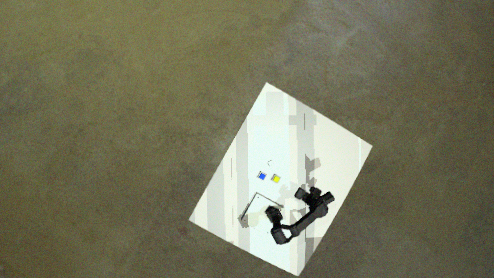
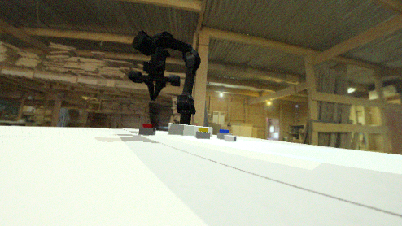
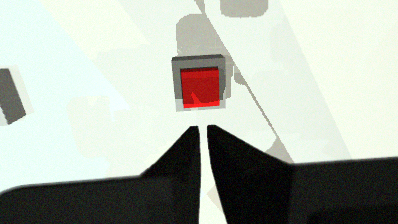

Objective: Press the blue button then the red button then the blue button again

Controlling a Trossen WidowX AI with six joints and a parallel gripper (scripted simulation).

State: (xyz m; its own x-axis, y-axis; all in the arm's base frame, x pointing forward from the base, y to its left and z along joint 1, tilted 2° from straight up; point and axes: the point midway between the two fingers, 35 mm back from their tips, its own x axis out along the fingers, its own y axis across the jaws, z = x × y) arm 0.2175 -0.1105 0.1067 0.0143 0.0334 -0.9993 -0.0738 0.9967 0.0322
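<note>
My gripper tip is now 280 mm to the right of the blue button, 90 mm above it and 60 mm past it. Round my gripper tip: small grey block 280 mm to the left, 120 mm below, 50 mm ahead; then yellow button 190 mm to the left, 90 mm below, 20 mm behind.
</note>
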